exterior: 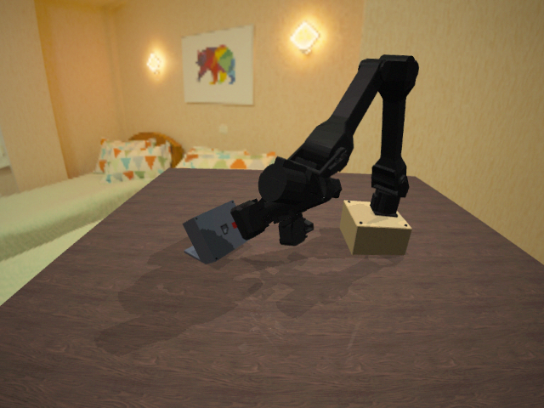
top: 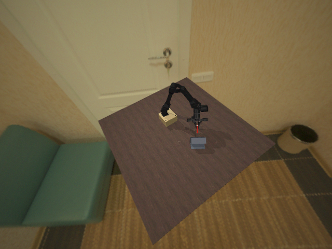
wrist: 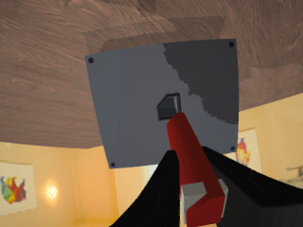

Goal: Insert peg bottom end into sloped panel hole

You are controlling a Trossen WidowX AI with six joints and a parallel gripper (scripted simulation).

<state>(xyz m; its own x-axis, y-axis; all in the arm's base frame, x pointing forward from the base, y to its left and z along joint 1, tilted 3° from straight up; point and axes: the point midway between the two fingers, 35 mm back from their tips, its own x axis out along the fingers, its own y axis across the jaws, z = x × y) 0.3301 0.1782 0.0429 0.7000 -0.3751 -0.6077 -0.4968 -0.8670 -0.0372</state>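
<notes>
Now: the grey sloped panel 8 cm ahead of my gripper tip, 4 cm to the right of it and 6 cm below it. Also, from my gripper tip: red square-sided peg: 1 cm behind, 1 cm to the left, 1 cm above.
</notes>
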